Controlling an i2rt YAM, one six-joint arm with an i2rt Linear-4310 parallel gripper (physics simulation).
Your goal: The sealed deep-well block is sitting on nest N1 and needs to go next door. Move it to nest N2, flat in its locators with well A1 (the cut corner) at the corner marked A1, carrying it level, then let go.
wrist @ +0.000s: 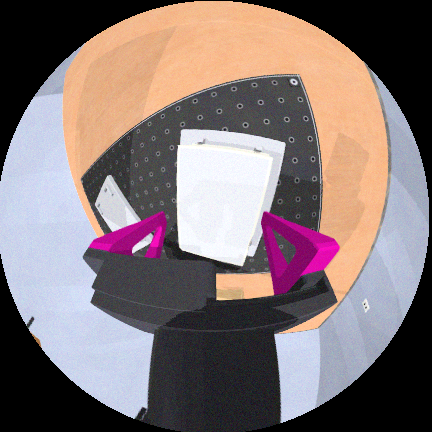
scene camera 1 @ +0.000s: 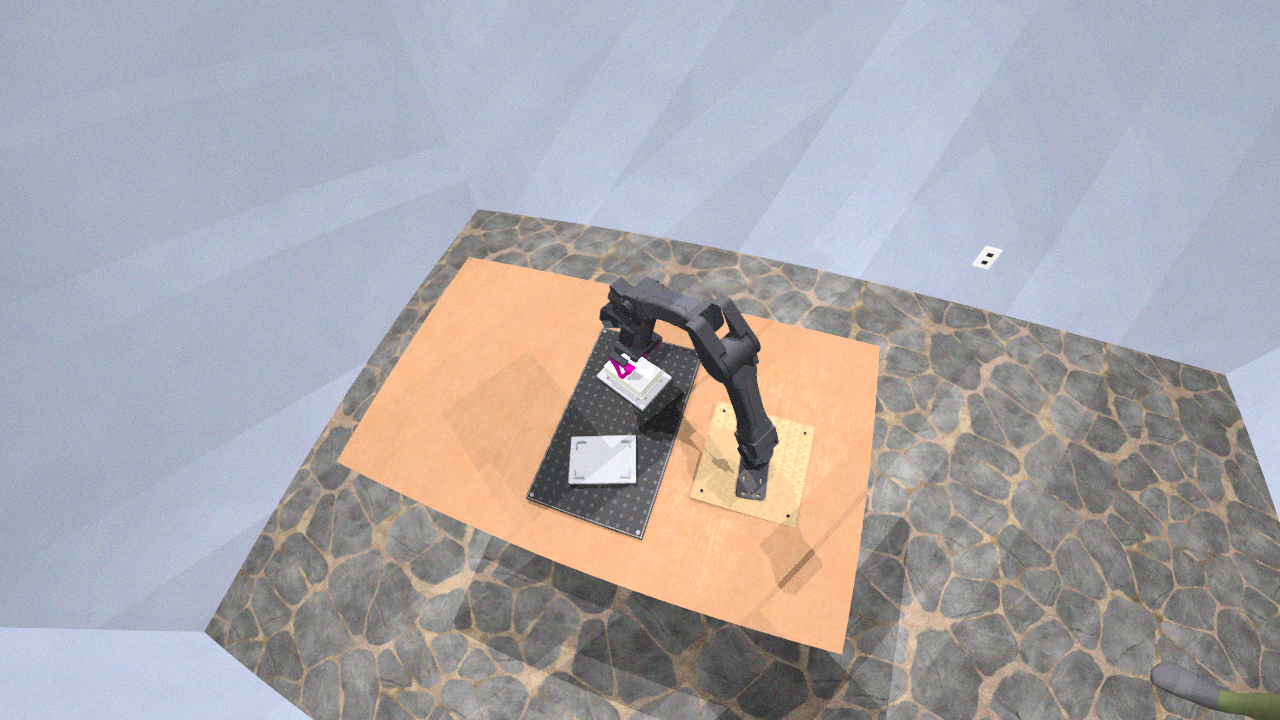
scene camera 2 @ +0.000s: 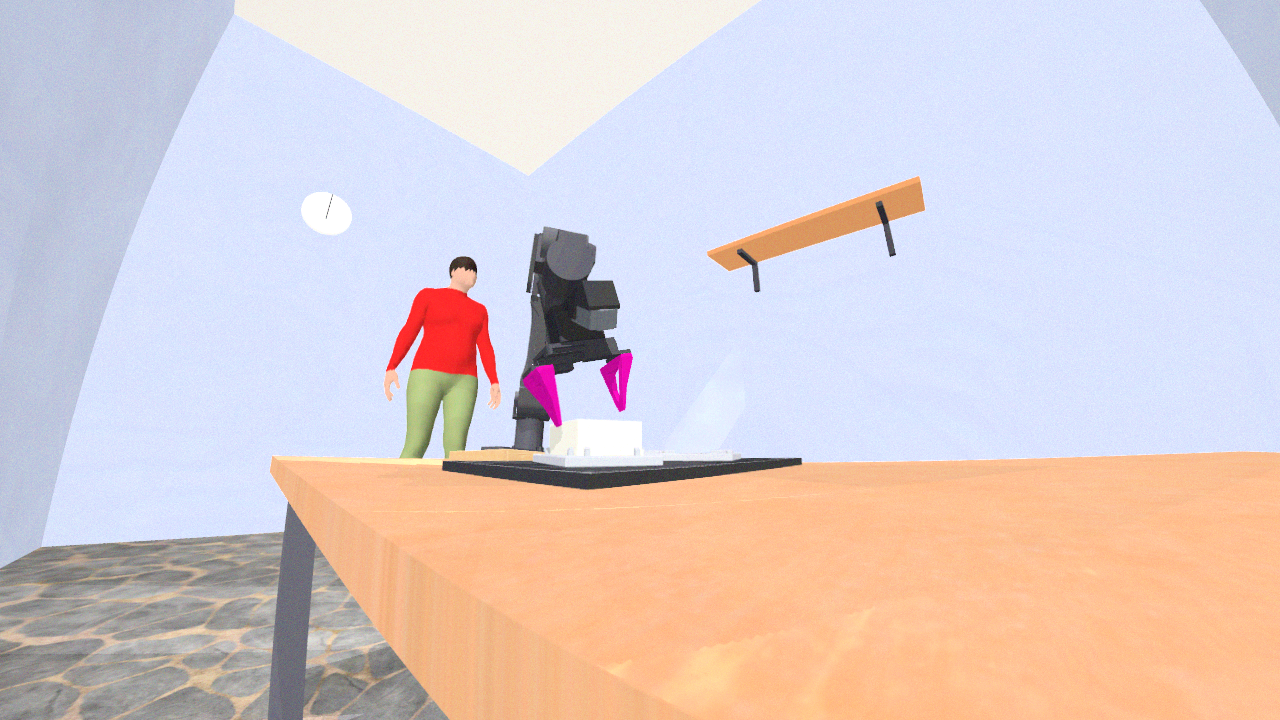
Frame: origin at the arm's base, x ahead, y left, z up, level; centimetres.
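Seen in the pictures: gripper, fingertip midpoint: [wrist: 213,216] [scene camera 1: 631,366] [scene camera 2: 592,418]; arm's base, link origin: [scene camera 1: 754,458] [scene camera 2: 527,455].
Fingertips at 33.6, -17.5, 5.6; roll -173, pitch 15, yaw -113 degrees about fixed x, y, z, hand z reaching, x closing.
Offsets run from my fingertips to a thing's middle, as dx, dy, dz. Level surfaces: height alone.
The white sealed block @[-0.1, +0.1, -2.7] [scene camera 1: 640,379] [scene camera 2: 597,437] [wrist: 222,200] sits flat on nest N1 @[+0.0, +0.2, -4.9] [scene camera 1: 617,393] [scene camera 2: 597,460] [wrist: 278,162], a pale plate. Its cut corner cannot be made out. My gripper [scene camera 2: 590,417] [wrist: 213,216] is open and empty, its magenta fingertips at about the height of the block's top or slightly above. In the wrist view the right fingertip is close to the block's right edge, and the left one stands off with a wider gap. The other pale plate, nest N2 @[+2.7, +24.0, -5.1] [scene camera 1: 603,460] [scene camera 2: 708,455] [wrist: 116,204], has corner locators and nothing on it. Its A1 mark is not readable.
Both nests stand on a black perforated board @[+1.1, +13.0, -6.6] [scene camera 1: 556,474] [scene camera 2: 626,476] [wrist: 250,115] on the wooden table @[dz -7.3] [scene camera 1: 429,385]. The arm's base is on a tan plate [scene camera 1: 792,474] beside the board. A person [scene camera 2: 450,331] stands behind the table, and a shelf [scene camera 2: 819,223] is on the wall.
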